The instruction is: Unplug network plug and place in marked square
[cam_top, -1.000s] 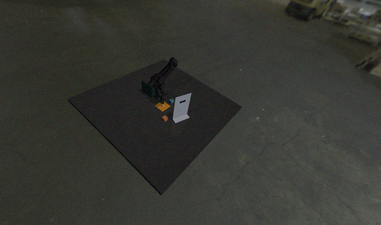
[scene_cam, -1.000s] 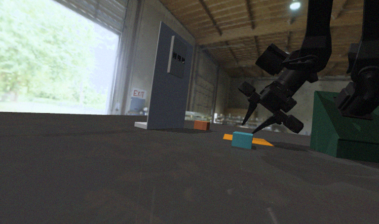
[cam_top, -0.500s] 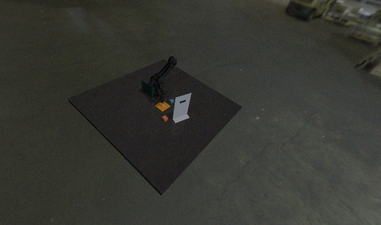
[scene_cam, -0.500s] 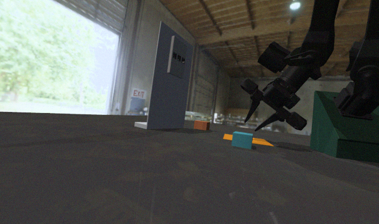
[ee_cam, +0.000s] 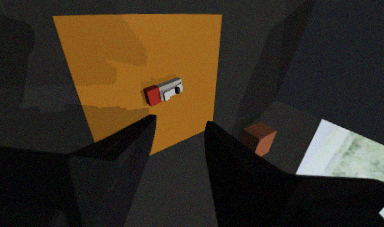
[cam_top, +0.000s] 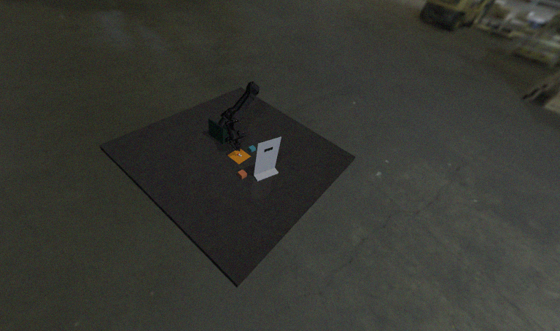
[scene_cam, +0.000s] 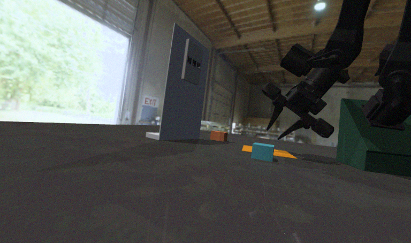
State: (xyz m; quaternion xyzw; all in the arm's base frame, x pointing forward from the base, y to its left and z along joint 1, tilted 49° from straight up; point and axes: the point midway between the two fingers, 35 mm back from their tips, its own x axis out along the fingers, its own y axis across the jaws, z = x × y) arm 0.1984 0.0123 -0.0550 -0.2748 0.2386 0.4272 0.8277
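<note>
The network plug is 10 mm ahead of my gripper tip, 10 mm to the left of it and 40 mm below it. Round my gripper tip: upright panel 250 mm ahead, 20 mm to the left, 90 mm above; then teal block 30 mm ahead, 120 mm to the left, 30 mm below; then orange-brown block 160 mm ahead, 110 mm to the right, 30 mm below.
</note>
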